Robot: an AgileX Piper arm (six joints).
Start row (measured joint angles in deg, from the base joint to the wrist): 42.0, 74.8, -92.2, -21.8, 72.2, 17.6
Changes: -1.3, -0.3, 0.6, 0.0, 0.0, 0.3; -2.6, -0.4, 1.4, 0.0, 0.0, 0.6; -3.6, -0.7, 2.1, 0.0, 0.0, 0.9; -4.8, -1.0, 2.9, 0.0, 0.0, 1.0; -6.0, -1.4, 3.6, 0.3, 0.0, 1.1; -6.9, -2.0, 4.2, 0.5, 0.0, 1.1; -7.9, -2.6, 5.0, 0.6, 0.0, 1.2; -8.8, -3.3, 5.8, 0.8, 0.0, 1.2
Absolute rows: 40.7, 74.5, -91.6, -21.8, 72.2, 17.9; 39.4, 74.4, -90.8, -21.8, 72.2, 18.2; 38.4, 74.1, -90.1, -21.8, 72.2, 18.5; 37.2, 73.8, -89.3, -21.8, 72.2, 18.6; 36.0, 73.4, -88.6, -21.5, 72.2, 18.7; 35.1, 72.8, -88.0, -21.3, 72.2, 18.7; 34.1, 72.2, -87.2, -21.2, 72.2, 18.8; 33.2, 71.5, -86.4, -21.0, 72.2, 18.8
